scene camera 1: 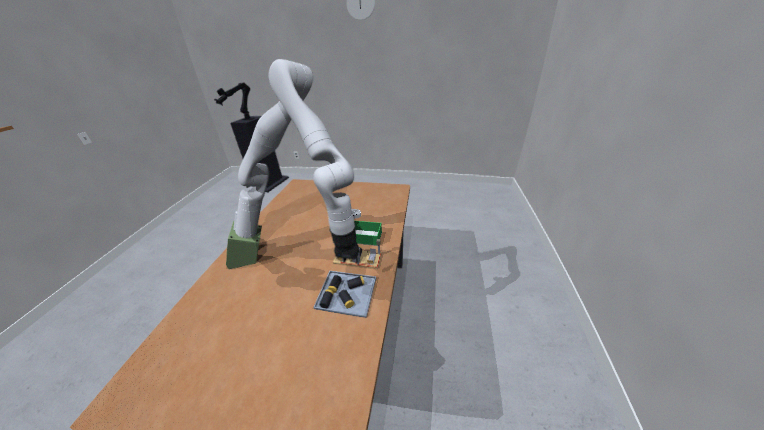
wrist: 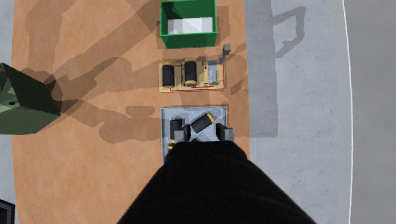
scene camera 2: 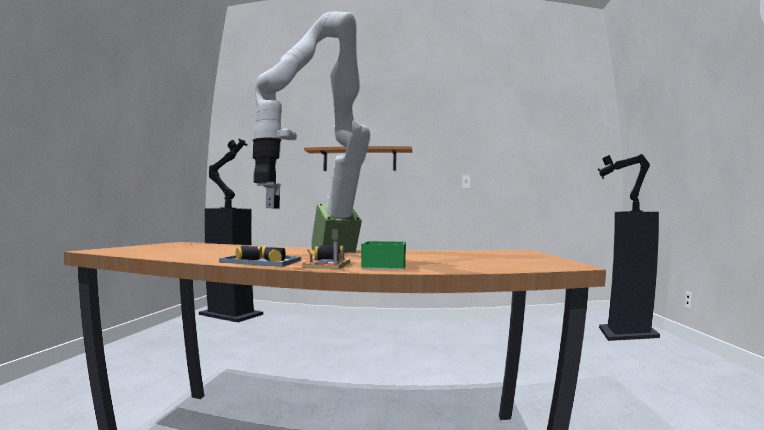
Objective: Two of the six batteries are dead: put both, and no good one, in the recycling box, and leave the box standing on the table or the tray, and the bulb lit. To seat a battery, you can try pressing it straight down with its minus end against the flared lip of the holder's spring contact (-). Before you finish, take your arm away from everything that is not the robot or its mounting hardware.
Labels:
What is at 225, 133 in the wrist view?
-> The gripper.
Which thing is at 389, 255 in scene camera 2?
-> A green recycling box.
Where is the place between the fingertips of the gripper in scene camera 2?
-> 272, 208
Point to a grey tray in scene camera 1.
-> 360, 295

